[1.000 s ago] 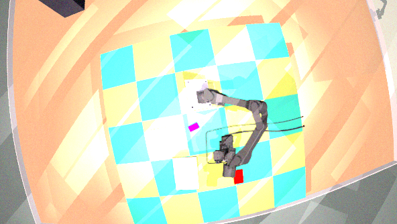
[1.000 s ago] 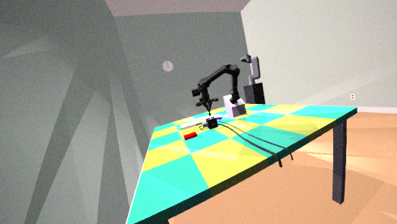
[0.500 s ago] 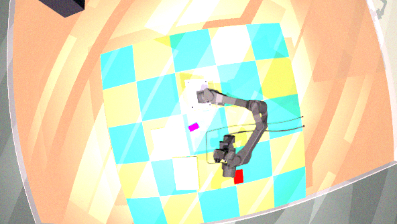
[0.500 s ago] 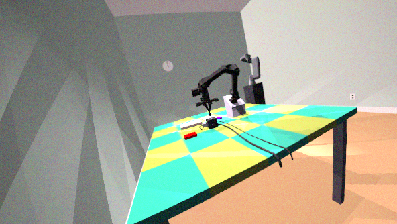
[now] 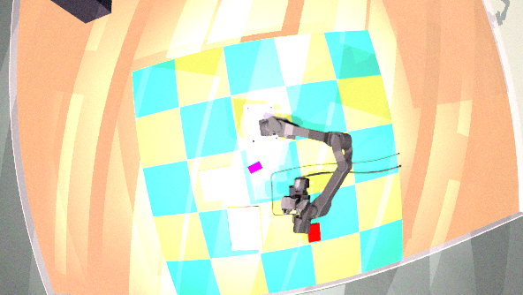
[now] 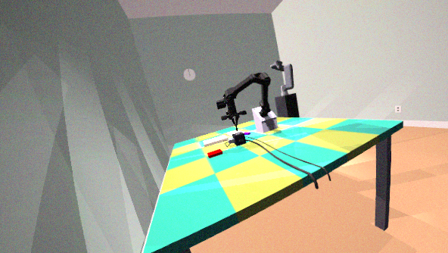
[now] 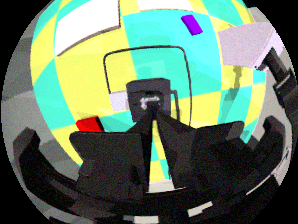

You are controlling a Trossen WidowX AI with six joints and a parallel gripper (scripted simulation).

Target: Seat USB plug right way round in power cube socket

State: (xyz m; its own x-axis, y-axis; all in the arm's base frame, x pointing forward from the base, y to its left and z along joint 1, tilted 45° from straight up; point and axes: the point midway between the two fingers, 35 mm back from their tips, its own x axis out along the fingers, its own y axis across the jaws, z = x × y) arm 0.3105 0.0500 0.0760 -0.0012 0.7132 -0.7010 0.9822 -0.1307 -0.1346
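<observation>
Right now the USB plug is 20 mm below my gripper tip. The rest, counted from my gripper tip: red block (220 mm ahead, 120 mm below, 60 mm to the left); then magenta piece (160 mm to the right, 150 mm behind, 130 mm below); then long white bar (260 mm to the right, 130 mm ahead, 120 mm below).
</observation>
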